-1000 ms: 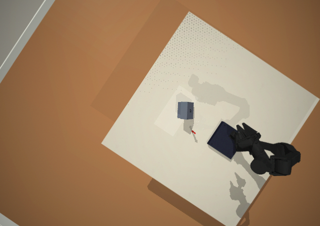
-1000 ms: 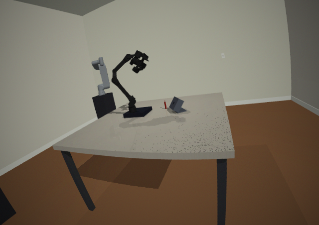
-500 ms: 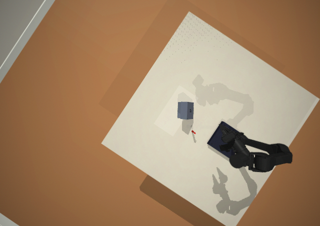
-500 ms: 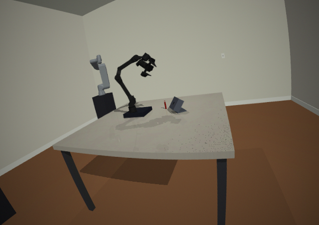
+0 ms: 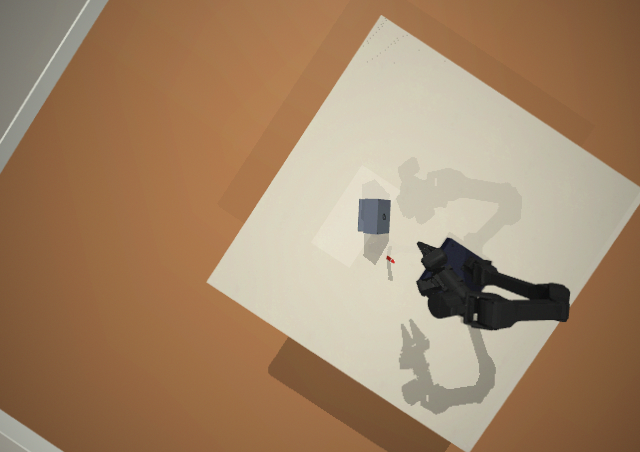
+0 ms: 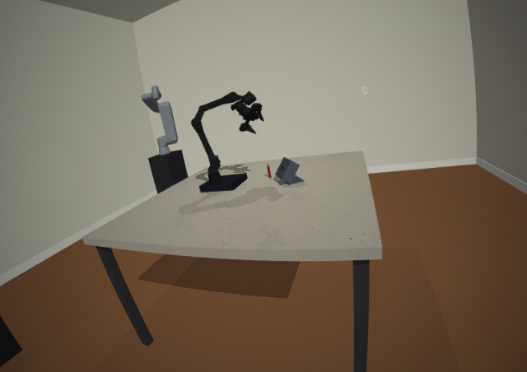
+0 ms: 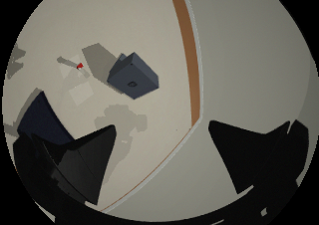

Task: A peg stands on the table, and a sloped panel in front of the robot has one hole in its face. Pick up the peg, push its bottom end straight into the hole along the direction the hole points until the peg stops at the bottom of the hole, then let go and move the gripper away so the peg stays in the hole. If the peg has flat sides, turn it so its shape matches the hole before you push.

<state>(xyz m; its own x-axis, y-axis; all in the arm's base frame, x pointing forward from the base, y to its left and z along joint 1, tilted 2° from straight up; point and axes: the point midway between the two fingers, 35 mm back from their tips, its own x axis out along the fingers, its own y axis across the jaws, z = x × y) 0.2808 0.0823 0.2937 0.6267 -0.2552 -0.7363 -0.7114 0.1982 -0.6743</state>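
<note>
My gripper tip is now 20 mm past the red peg, 80 mm to the right of it and 250 mm above it. Round my gripper tip: blue-grey sloped panel: 120 mm ahead, 20 mm to the right, 240 mm below.
</note>
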